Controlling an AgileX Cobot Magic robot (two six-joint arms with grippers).
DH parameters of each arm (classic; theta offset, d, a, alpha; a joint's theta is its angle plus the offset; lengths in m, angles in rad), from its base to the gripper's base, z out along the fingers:
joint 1: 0 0.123 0 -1.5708
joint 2: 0.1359 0 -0.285 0
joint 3: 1.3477 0 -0.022 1.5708
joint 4: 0 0.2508 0 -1.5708
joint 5: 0 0 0.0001 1.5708
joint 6: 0 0.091 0 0
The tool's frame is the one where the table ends.
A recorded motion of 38 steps. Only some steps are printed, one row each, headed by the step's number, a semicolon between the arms.
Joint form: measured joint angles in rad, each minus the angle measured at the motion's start. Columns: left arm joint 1, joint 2, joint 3, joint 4, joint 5, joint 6; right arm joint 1, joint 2, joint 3, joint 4, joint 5, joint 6.
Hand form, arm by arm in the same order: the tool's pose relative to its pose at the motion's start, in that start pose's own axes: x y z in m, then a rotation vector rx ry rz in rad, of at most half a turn. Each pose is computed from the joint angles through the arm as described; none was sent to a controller.
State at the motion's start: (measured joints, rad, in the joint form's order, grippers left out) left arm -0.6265 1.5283 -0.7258 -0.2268 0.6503 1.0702; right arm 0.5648 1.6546 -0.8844 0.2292 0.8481 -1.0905
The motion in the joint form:
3: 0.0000 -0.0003 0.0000 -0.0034 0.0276 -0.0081; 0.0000 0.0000 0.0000 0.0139 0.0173 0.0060
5: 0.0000 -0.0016 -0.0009 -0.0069 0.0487 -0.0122; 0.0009 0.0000 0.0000 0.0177 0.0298 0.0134
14: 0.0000 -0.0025 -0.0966 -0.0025 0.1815 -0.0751; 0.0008 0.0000 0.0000 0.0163 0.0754 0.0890
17: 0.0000 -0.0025 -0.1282 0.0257 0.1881 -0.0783; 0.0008 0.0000 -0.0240 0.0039 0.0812 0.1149
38: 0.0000 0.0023 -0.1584 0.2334 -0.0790 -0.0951; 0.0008 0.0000 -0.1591 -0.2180 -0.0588 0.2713
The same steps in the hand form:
3: 0.0010 -0.0023 -0.0001 0.0249 0.0113 -0.0107; -0.0001 0.0018 0.0000 -0.0202 -0.0013 0.0151
5: 0.0015 -0.0039 -0.0007 0.0428 0.0183 -0.0172; 0.0000 0.0031 0.0000 -0.0328 0.0021 0.0240
14: -0.0104 0.0042 -0.0179 0.0823 0.0279 -0.0618; 0.0020 0.0068 -0.0002 -0.0717 0.0269 0.0985
17: -0.0142 0.0105 -0.0235 0.0533 0.0284 -0.0406; -0.0010 0.0027 -0.0049 -0.0532 0.0241 0.1123
38: -0.0236 0.0427 -0.0309 -0.2619 -0.0199 0.1064; -0.0169 -0.0373 -0.0362 0.2610 -0.0062 0.1062

